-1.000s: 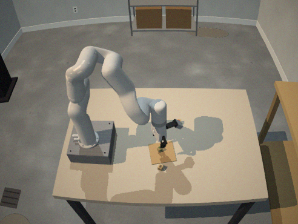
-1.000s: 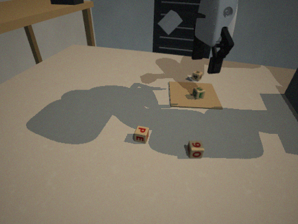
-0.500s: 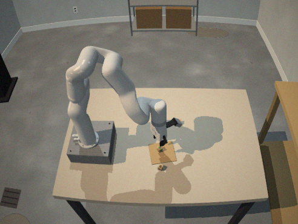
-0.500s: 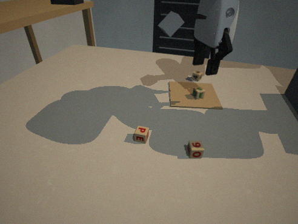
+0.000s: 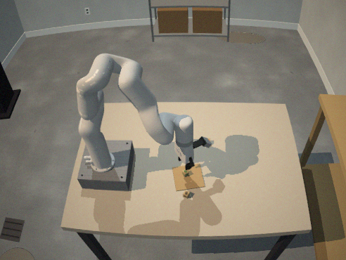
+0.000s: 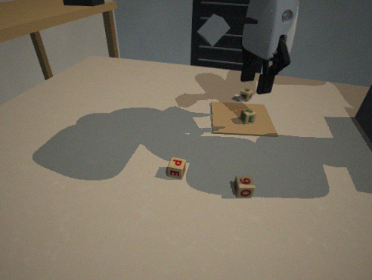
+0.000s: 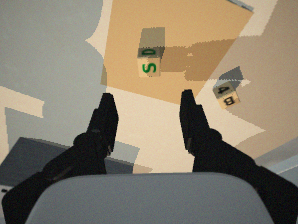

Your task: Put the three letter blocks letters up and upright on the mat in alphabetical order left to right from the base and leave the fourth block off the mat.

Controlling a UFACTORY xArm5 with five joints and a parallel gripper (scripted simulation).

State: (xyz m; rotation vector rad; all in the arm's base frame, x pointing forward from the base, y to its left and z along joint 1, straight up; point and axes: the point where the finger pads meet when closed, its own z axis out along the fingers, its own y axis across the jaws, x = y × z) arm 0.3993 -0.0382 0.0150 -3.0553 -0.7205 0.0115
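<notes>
Now: the green-marked block 9 cm below my hand. The rest, counted from my hand: tan mat (1 cm ahead, 2 cm to the right, 10 cm below); red-marked block (2 cm ahead, 21 cm to the left, 9 cm below).
</notes>
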